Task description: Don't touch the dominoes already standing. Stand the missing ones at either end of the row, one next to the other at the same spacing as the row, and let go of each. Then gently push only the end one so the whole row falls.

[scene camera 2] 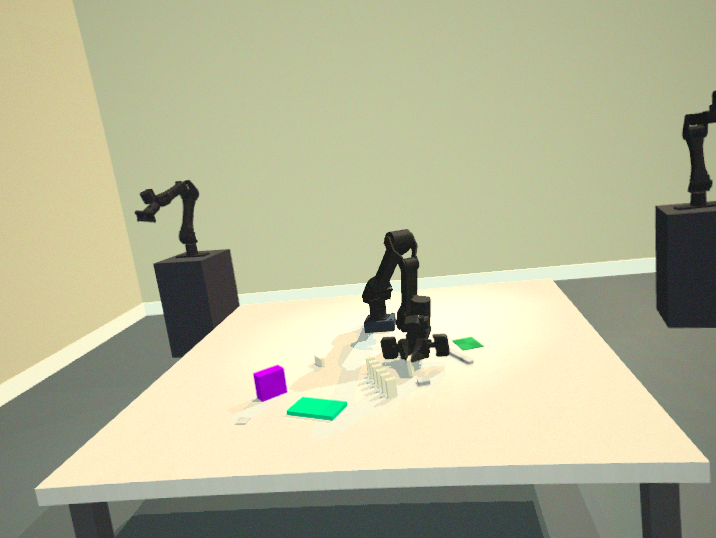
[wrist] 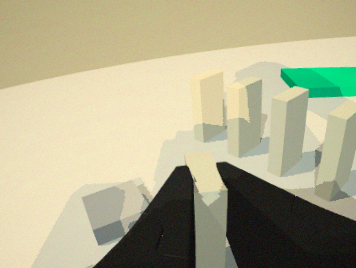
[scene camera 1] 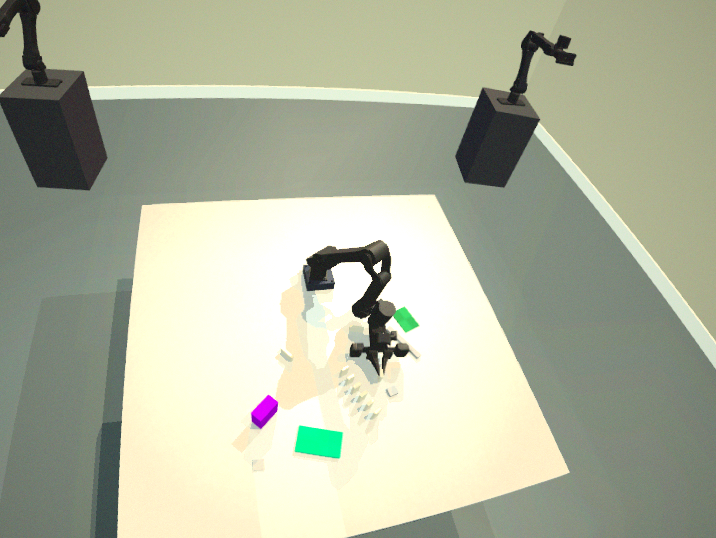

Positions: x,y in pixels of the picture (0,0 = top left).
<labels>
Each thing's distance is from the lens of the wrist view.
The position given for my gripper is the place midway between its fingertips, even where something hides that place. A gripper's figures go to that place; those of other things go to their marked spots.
my gripper [wrist: 200,176]: 0.10 m
pale domino [wrist: 288,117]: 0.16 m
</labels>
